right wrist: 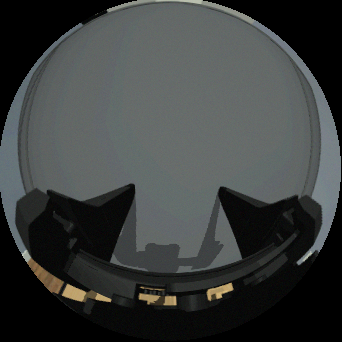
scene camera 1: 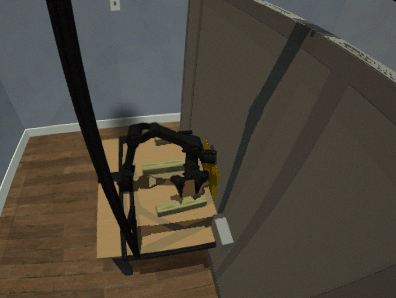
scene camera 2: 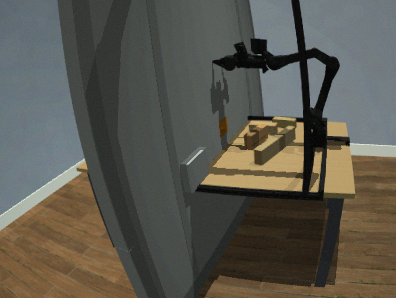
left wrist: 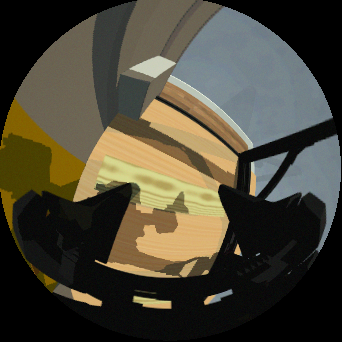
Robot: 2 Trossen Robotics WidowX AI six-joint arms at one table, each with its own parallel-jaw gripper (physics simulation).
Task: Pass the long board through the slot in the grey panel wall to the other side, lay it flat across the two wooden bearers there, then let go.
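Frame: origin at the left arm's base, x up, y back, z right, level; metres.
Seen in the pictures: left gripper, fingertip midpoint: [scene camera 1: 188, 195] [left wrist: 175, 188]; right gripper, fingertip midpoint: [right wrist: 178, 190] [scene camera 2: 216, 60]; left arm's base at its link origin: [scene camera 1: 125, 186] [left wrist: 225, 258]; right arm's base at its link origin: [scene camera 2: 319, 144].
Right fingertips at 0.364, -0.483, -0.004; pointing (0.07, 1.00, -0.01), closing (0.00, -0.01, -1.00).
Pixels of each thing's top centre, then the offset from my right fingertips to it, as dx, dy, dz. "spot": a spot on its surface instead.
- nearer bar at a spot on its surface: [left wrist: 160, 186] spot: -0.336, +0.186, +0.160
- long wooden bar at its top centre: [scene camera 2: 276, 136] -0.324, -0.243, +0.041
- wooden piece at its top centre: [scene camera 1: 166, 135] -0.333, +0.223, -0.313
The grey panel wall [scene camera 1: 280, 150] [scene camera 2: 140, 125] [left wrist: 60, 75] [right wrist: 170, 100] stands beside the tables. An orange patch shows on it; the slot's opening is unclear. Two pale wooden bars [scene camera 1: 162, 166] [scene camera 1: 181, 205] lie apart in scene camera 1; the nearer bar [left wrist: 160, 186] shows below the left fingers. My left gripper [scene camera 1: 189, 196] [left wrist: 175, 188] is open and empty above it. In scene camera 2 a long wooden bar [scene camera 2: 274, 145] lies beside brown wooden pieces [scene camera 2: 251, 139]. I cannot tell which is the long board. My right gripper [scene camera 2: 215, 63] [right wrist: 178, 190] is open and empty, high near the wall.
A pale block [scene camera 1: 223, 231] [scene camera 2: 192, 169] [left wrist: 136, 95] juts from the wall near the table edge. Another wooden piece [scene camera 1: 164, 142] lies farther back in scene camera 1, and a yellowish one [scene camera 2: 284, 121] in scene camera 2. Dark frame posts [scene camera 1: 82, 110] [scene camera 2: 301, 90] stand by the arms.
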